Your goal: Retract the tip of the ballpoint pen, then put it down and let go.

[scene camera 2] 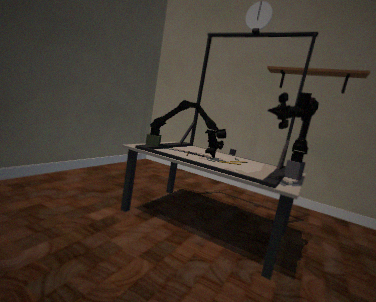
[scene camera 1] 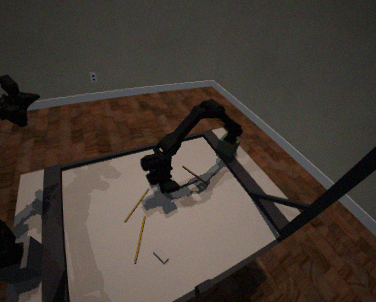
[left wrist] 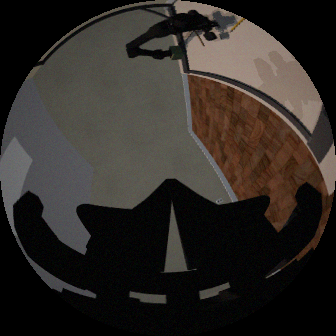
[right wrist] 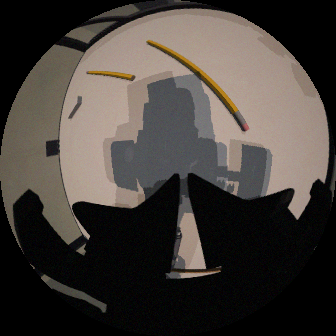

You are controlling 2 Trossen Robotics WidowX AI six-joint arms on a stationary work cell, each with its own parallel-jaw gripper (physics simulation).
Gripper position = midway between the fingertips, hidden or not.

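Observation:
You'd find my left gripper (left wrist: 170,182) shut, and it holds nothing. My right gripper (right wrist: 182,177) is there to see too.

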